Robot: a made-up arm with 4 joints. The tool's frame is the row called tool.
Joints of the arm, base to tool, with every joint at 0 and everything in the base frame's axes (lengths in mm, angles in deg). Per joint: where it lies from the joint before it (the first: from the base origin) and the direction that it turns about. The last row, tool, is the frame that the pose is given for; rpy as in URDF.
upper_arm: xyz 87 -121 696 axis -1 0 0
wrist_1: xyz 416 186 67 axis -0.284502 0.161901 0.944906
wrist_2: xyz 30 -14 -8 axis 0.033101 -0.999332 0.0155
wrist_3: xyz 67 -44 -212 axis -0.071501 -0.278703 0.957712
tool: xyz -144 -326 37 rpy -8.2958 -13.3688 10.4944
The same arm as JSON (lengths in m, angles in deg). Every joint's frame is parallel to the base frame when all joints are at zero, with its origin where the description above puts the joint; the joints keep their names.
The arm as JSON. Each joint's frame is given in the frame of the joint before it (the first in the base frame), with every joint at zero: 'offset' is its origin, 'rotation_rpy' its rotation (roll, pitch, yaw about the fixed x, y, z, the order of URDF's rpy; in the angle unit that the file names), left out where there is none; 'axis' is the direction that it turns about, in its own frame. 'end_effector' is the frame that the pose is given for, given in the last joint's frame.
{
  "length_unit": "m",
  "angle_unit": "deg",
  "chain": [
    {
      "id": "upper_arm",
      "offset": [
        0.087,
        -0.121,
        0.696
      ],
      "axis": [
        -1.0,
        0.0,
        0.0
      ]
    },
    {
      "id": "wrist_1",
      "offset": [
        0.416,
        0.186,
        0.067
      ],
      "axis": [
        -0.284502,
        0.161901,
        0.944906
      ]
    },
    {
      "id": "wrist_2",
      "offset": [
        0.03,
        -0.014,
        -0.008
      ],
      "axis": [
        0.033101,
        -0.999332,
        0.0155
      ]
    },
    {
      "id": "wrist_3",
      "offset": [
        0.067,
        -0.044,
        -0.212
      ],
      "axis": [
        -0.071501,
        -0.278703,
        0.957712
      ]
    }
  ],
  "end_effector": {
    "offset": [
      -0.144,
      -0.326,
      0.037
    ],
    "rotation_rpy": [
      -8.3,
      -13.37,
      10.49
    ]
  }
}

